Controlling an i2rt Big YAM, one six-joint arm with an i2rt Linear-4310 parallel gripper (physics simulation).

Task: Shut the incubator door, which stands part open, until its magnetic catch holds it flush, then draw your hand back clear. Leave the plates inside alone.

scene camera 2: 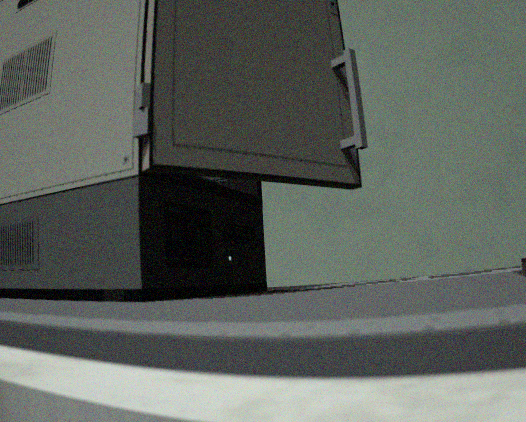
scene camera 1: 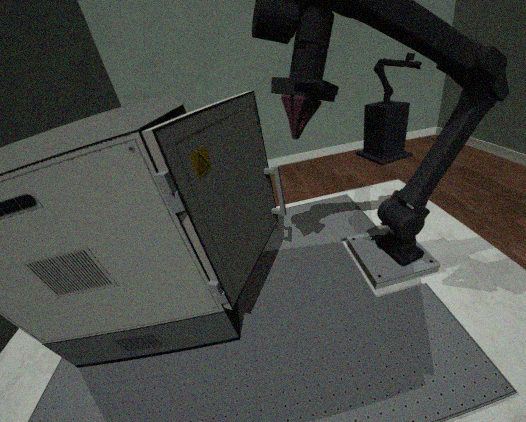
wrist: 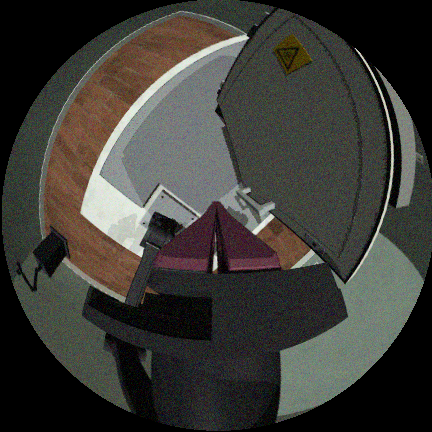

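The incubator is a pale box on a dark base. Its grey door stands part open, hinged on the near front edge, with a yellow warning label on its outer face. The door's bar handle is on the free edge. My gripper is shut and empty, with dark red fingers pointing down. It hangs apart from the door, beyond its free edge and above the handle in scene camera 1. The plates inside are hidden.
The arm's base plate is bolted on the bench to the right of the incubator. A perforated grey mat lies under the incubator. A dark pedestal with a small arm stands on the wooden floor behind.
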